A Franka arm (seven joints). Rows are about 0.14 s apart.
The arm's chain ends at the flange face. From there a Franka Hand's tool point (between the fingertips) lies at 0.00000 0.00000 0.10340 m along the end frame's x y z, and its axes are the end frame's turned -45 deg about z.
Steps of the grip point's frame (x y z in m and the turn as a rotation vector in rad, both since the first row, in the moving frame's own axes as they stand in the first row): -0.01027 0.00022 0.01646 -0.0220 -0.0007 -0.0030; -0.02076 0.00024 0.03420 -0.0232 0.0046 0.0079; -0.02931 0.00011 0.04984 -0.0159 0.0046 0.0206; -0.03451 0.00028 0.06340 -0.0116 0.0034 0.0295; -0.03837 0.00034 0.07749 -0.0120 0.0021 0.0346; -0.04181 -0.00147 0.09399 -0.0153 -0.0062 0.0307; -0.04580 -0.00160 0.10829 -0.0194 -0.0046 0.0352; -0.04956 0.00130 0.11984 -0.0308 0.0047 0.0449
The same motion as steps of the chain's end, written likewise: -0.00867 0.00576 0.01649 -0.0161 0.0151 -0.0030; -0.01654 0.01348 0.03423 -0.0132 0.0197 0.0079; -0.02214 0.01996 0.04985 -0.0080 0.0145 0.0206; -0.02529 0.02398 0.06341 -0.0058 0.0106 0.0295; -0.02791 0.02663 0.07750 -0.0070 0.0100 0.0346; -0.03124 0.02694 0.09400 -0.0152 0.0064 0.0307; -0.03457 0.02948 0.10831 -0.0170 0.0105 0.0352; -0.03668 0.03400 0.11989 -0.0185 0.0251 0.0449
